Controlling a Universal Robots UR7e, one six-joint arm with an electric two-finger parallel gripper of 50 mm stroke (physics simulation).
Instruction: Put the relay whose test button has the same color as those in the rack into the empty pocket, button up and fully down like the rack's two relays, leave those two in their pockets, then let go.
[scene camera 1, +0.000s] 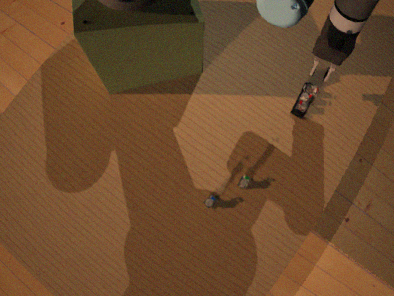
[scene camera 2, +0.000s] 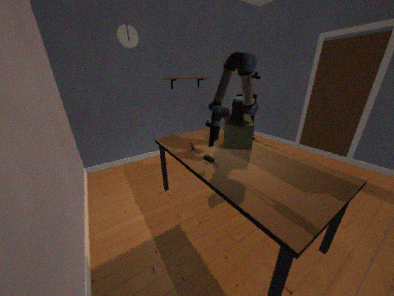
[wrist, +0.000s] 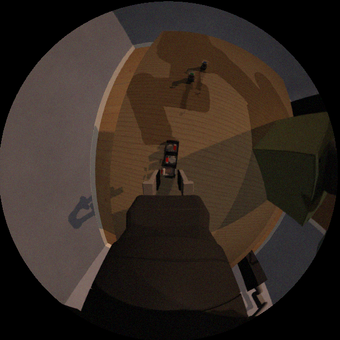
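Seen in the pictures: gripper, fingertip midpoint: (scene camera 1: 318, 75) (scene camera 2: 210, 146); arm's base, link origin: (scene camera 2: 236, 118).
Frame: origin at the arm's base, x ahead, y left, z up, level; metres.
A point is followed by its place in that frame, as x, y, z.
Observation:
The black rack (scene camera 1: 298, 113) {0.466, 0.092, -0.265} (scene camera 2: 209, 158) (wrist: 171, 142) lies on the table with three red-buttoned relays in its row. The far relay (wrist: 171, 148) and the middle relay (wrist: 171, 160) sit in their pockets, buttons up. The near relay (wrist: 169, 172) is at the pocket end closest to my gripper, its red button upward; whether it is fully down I cannot tell. My gripper (scene camera 1: 320, 77) {0.451, 0.160, -0.154} (scene camera 2: 211, 145) {0.451, 0.160, -0.154} (wrist: 168, 175) is open and empty, above that near end, apart from the relays.
A green-buttoned relay (scene camera 1: 244, 182) {0.451, -0.152, -0.244} (wrist: 191, 77) and a blue-buttoned relay (scene camera 1: 210, 201) {0.412, -0.238, -0.244} (wrist: 204, 65) stand loose on the table (scene camera 1: 165, 165) {0.266, -0.229, -0.286} (scene camera 2: 270, 175) {0.234, 0.612, -0.286}, away from the rack. The big olive-green block (scene camera 1: 145, 55) {0.097, -0.071, -0.125} (scene camera 2: 239, 136) {0.074, 0.130, -0.145} (wrist: 290, 160) stands under the arm's base.

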